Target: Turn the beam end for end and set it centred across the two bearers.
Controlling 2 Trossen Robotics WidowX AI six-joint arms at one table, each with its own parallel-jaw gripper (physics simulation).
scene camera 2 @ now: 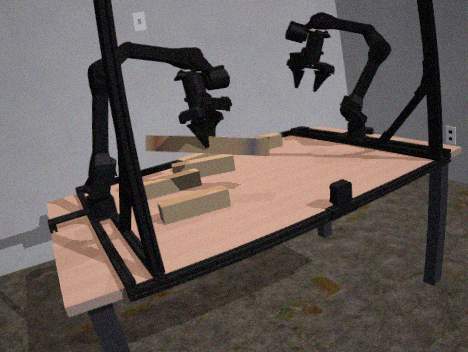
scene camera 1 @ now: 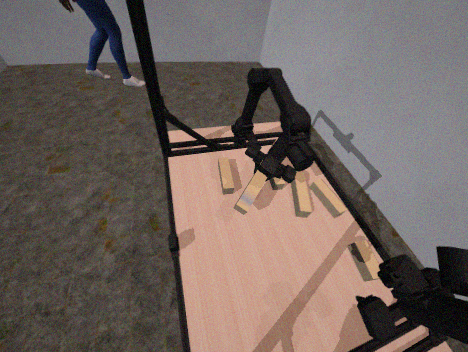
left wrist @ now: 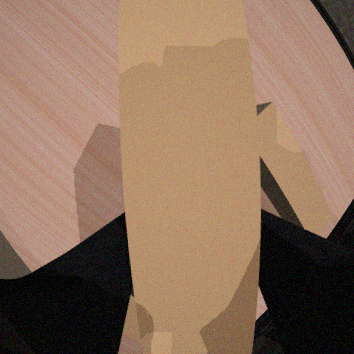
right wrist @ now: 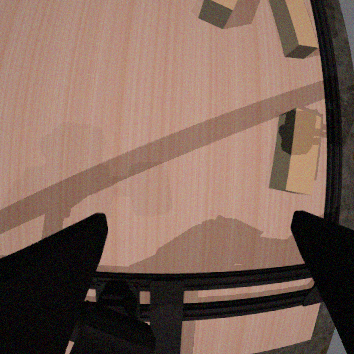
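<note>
The long wooden beam hangs above the table, roughly level, with a blue band near its right end and a reddish band near its left end in scene camera 2. My left gripper is shut on it around the middle. Several short wooden blocks lie on the table: one apart, one and a slanted one beside it, one partly hidden. I cannot tell which two are the bearers. My right gripper is open and empty, raised above the table.
Another block lies near the table edge by the wall. A black frame rail borders the table, with uprights. A small black box stands on the front rail.
</note>
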